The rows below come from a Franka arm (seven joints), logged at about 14 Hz.
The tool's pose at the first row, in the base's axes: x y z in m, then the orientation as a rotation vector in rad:
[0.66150, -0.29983, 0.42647, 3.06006, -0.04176, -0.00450]
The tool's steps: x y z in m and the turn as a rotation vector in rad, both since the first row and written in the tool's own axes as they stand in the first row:
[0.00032, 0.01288, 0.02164, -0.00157, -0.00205, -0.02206]
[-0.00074, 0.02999, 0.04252, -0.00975, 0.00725, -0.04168]
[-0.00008, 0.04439, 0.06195, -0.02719, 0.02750, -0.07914]
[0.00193, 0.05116, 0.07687, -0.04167, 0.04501, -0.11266]
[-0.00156, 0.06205, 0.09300, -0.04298, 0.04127, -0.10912]
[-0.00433, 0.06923, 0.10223, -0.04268, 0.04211, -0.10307]
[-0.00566, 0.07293, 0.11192, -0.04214, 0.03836, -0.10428]
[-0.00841, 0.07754, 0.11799, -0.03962, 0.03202, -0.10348]
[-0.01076, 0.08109, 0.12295, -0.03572, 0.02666, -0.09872]
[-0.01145, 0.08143, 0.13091, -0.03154, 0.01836, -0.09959]
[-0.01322, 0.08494, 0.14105, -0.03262, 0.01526, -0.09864]
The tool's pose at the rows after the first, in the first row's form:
[0.66138, -0.31443, 0.40595, 3.05882, -0.00813, -0.00904]
[0.65977, -0.33314, 0.38653, 3.05050, 0.02242, 0.00379]
[0.65997, -0.34908, 0.36833, 3.03175, 0.08043, 0.03181]
[0.66173, -0.35709, 0.35400, 3.01502, 0.13178, 0.05574]
[0.65788, -0.36915, 0.33882, 3.01407, 0.12617, 0.05027]
[0.65488, -0.37698, 0.33021, 3.01468, 0.11710, 0.05192]
[0.65341, -0.38141, 0.32085, 3.01530, 0.11871, 0.04621]
[0.65051, -0.38643, 0.31518, 3.01809, 0.11721, 0.03677]
[0.64805, -0.39030, 0.31053, 3.02240, 0.10981, 0.02908]
[0.64732, -0.39127, 0.30262, 3.02675, 0.11075, 0.01658]
[0.64541, -0.39554, 0.29281, 3.02579, 0.10909, 0.01191]

